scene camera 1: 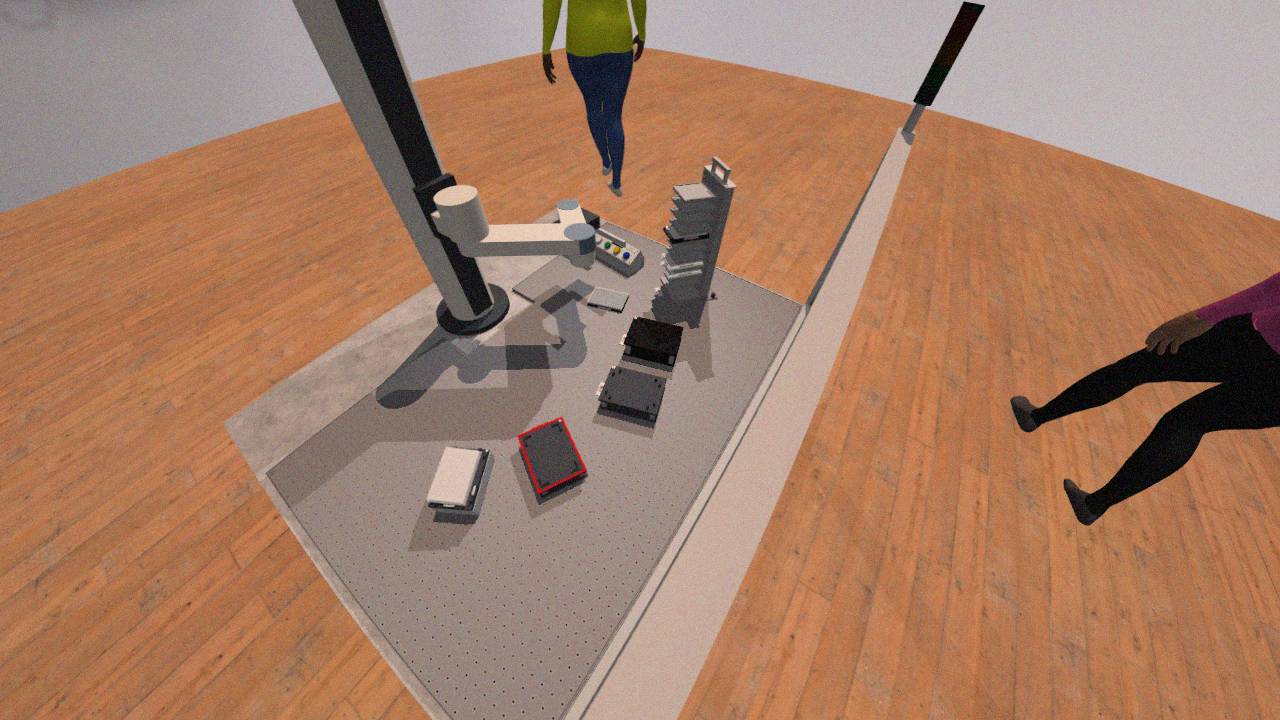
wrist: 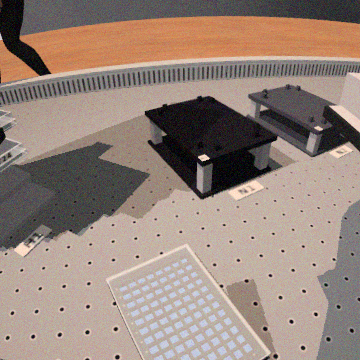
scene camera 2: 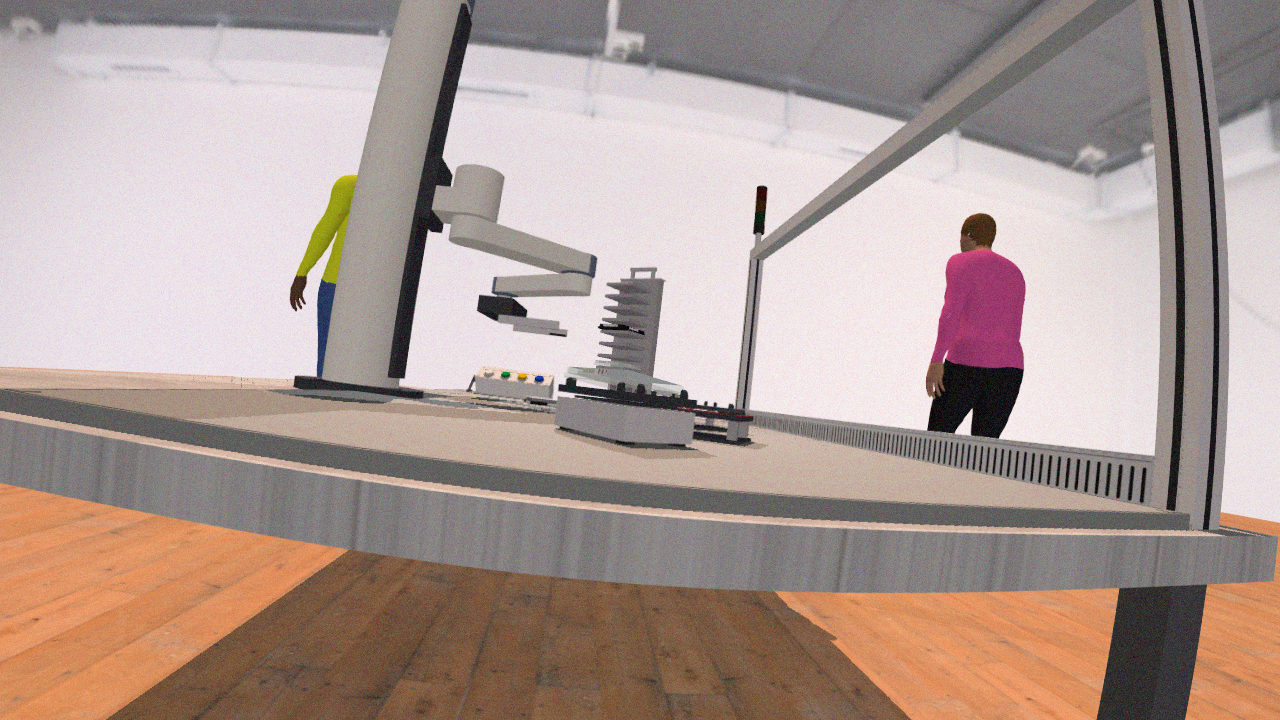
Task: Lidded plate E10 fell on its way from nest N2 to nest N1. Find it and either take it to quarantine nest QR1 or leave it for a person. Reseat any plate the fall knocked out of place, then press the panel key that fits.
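Places are measured from the arm's base along level axes (x ahead, y right, z down), in centimetres.
Where they show: gripper, fingertip midpoint: [scene camera 1: 607, 255] [wrist: 164, 96] [scene camera 2: 563, 329]; arm's base, origin of the base link: [scene camera 1: 474, 309].
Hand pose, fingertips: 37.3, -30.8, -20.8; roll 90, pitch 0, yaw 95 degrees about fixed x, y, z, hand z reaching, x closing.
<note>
Things, the pixels of their centre, and the offset from my fingertips, as dx, dy, dz.
- Black nest N1, body centre: [wrist: 205, 135] [scene camera 1: 653, 339] +24.4, +8.6, +16.2
- dark grey nest N2, body centre: [wrist: 300, 112] [scene camera 2: 695, 413] [scene camera 1: 633, 392] +30.1, +28.0, +16.6
- red-edged nest, body centre: [scene camera 2: 694, 421] [scene camera 1: 552, 455] +24.2, +54.9, +17.2
- key panel, body centre: [scene camera 2: 514, 383] [scene camera 1: 616, 250] -13.2, -21.8, +15.3
- tall shelf rack, body centre: [scene camera 2: 628, 336] [scene camera 1: 696, 234] +18.6, -24.0, -3.0
- white-topped box, body centre: [scene camera 2: 622, 381] [scene camera 1: 454, 474] +11.1, +72.5, +12.9
A pale, clear-lidded plate with a grid of wells [scene camera 1: 607, 299] [wrist: 185, 310] lies flat on the deck, off the nests; its label does not show. My gripper [scene camera 2: 563, 331] is open and empty, held well above the deck; in scene camera 1 the arm hides its fingers. Black nest N1 [scene camera 1: 653, 340] [wrist: 210, 122] and dark grey nest N2 [scene camera 1: 632, 392] [wrist: 297, 106] stand on posts with no plate on top. A red-edged nest [scene camera 1: 552, 454] stands beyond them; its name is unreadable. The key panel [scene camera 1: 619, 254] [scene camera 2: 514, 385] has white, green, yellow and blue keys.
A tall shelf rack [scene camera 1: 718, 228] [scene camera 2: 654, 326] near N1 holds a dark plate and clear ones. A white-topped box [scene camera 1: 458, 477] stands beside the red-edged nest. A signal light [scene camera 1: 948, 53] [scene camera 2: 759, 210] is unlit. People in yellow [scene camera 1: 599, 26] and pink [scene camera 2: 984, 308] stand outside the deck.
</note>
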